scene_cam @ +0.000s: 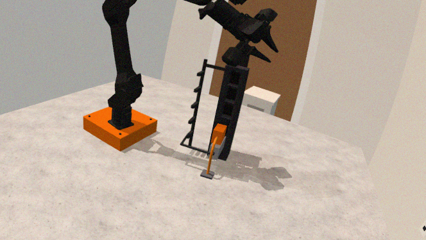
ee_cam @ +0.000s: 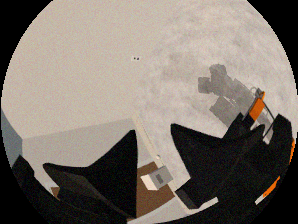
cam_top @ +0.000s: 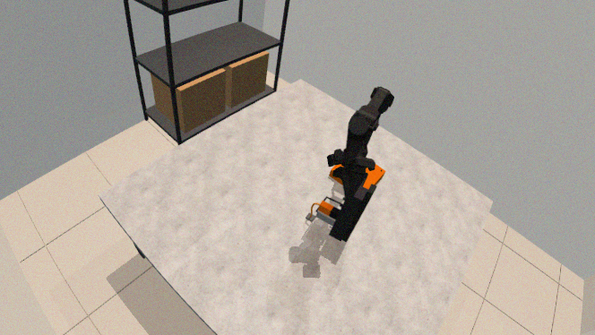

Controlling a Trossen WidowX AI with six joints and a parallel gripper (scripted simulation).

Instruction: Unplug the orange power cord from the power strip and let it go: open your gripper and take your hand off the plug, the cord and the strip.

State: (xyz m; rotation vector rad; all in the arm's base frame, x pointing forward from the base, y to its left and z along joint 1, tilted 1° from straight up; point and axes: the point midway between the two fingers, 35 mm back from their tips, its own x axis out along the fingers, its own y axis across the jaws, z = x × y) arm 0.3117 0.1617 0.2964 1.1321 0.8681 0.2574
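My gripper tip is now 210 mm above the orange plug, 70 mm to the left of it and 70 mm past it. From my gripper tip the other things lie so: grey end piece 310 mm below, 130 mm to the right, 50 mm behind.
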